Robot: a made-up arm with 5 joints.
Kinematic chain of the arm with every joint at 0, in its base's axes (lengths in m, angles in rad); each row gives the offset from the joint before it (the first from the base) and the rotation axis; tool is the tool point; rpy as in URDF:
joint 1: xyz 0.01 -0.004 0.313 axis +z
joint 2: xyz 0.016 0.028 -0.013 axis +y
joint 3: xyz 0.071 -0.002 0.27 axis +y
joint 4: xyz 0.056 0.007 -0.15 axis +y
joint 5: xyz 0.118 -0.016 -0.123 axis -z
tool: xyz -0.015 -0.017 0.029 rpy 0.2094 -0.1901 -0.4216
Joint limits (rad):
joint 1: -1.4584..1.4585
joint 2: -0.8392..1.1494
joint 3: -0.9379..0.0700
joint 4: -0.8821..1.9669
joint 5: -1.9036..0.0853
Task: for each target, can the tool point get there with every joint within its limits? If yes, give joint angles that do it. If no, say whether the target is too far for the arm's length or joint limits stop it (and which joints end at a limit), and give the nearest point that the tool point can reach.
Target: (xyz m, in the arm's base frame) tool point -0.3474 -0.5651 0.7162
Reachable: no: too far | nearest point 0.0484 -0.3843 0.6039 | short by 0.449 m
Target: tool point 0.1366 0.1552 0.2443
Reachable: yes | joints 0.9243 0.3071 -0.4376 1.2902 -0.9391
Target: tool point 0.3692 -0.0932 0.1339
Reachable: yes | joints -0.2291 0.8480 -0.6713 0.2219 -0.8941
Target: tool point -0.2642 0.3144 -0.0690
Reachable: no: joint limits stop it (at a limit: joint 1, joint 2, joint 5) | nearest point 0.0338 0.2820 0.0178 | short by 0.312 m
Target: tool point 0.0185 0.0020 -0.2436
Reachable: no: joint limits stop it (at a limit: joint 2, joint 5) | nearest point 0.1330 0.0828 0.0497 | short by 0.325 m
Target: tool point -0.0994 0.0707 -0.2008
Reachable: no: joint limits stop it (at a limit: joint 1, joint 2, joint 5) | nearest point 0.0201 0.1604 0.0433 | short by 0.286 m
